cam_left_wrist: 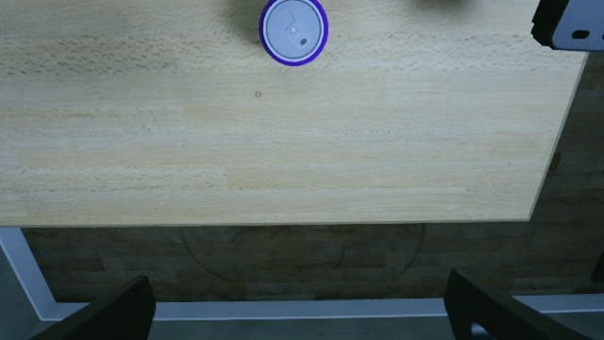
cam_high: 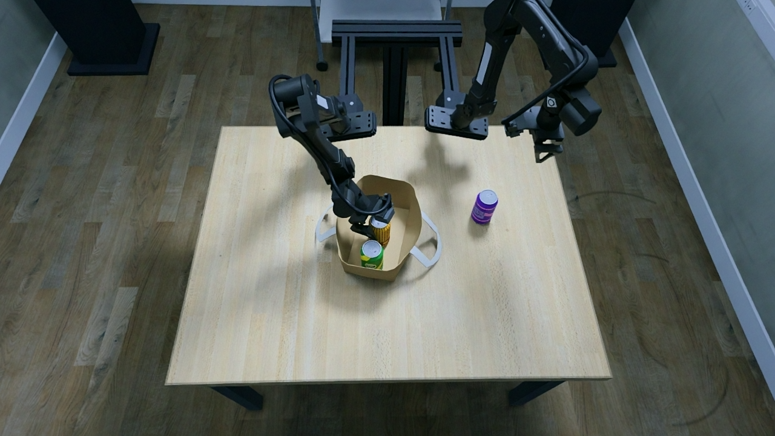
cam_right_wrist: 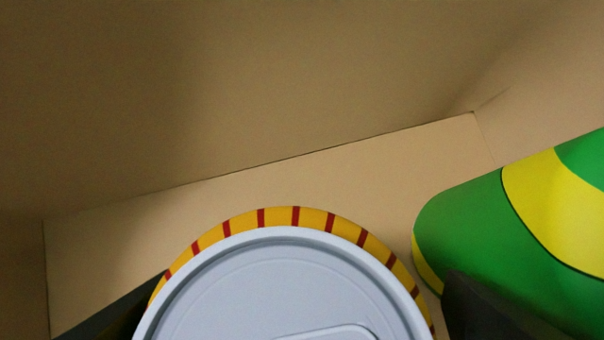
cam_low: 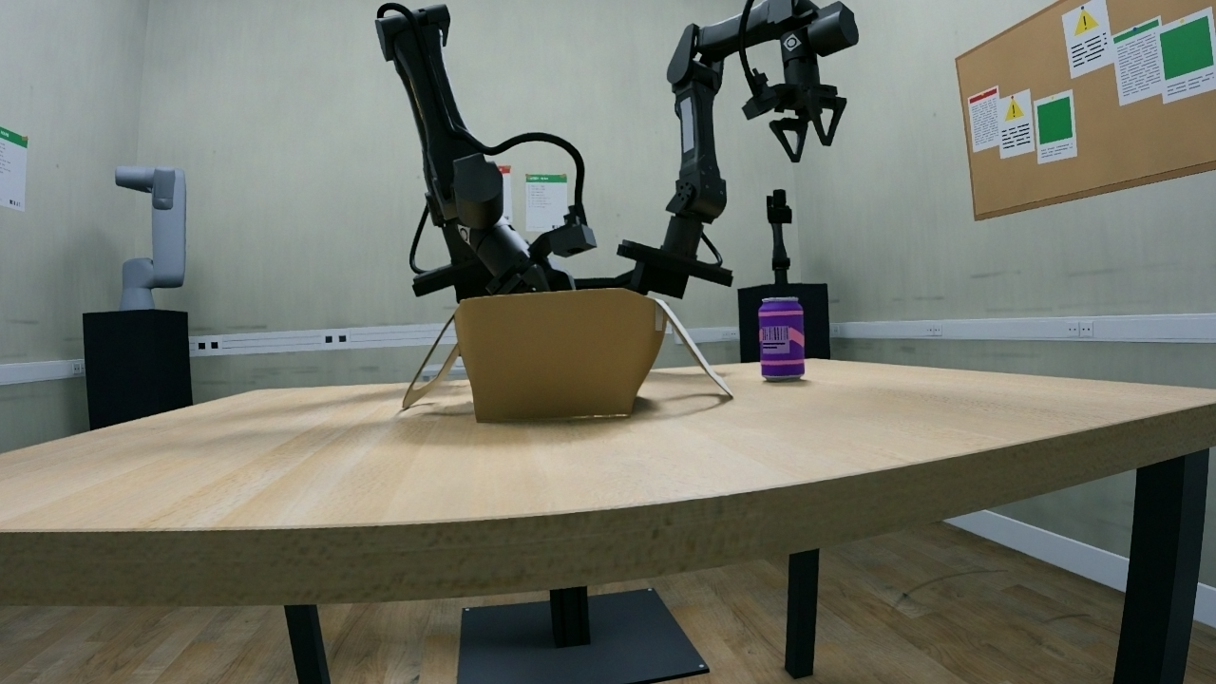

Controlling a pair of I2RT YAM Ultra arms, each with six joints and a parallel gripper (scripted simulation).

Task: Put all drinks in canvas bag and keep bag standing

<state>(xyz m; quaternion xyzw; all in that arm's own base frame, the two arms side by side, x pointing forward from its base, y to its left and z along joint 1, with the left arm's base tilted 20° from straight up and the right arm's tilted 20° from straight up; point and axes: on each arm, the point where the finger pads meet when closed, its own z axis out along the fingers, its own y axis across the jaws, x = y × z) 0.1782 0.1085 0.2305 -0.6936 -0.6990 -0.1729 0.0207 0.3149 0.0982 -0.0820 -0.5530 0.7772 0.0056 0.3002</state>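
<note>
My right hand is 1 cm past the striped can and 3 cm above it. From my right hand the other things lie so: purple can: 8 cm behind, 33 cm to the left, 3 cm below; green can: 8 cm ahead, 3 cm to the right, 3 cm below.
</note>
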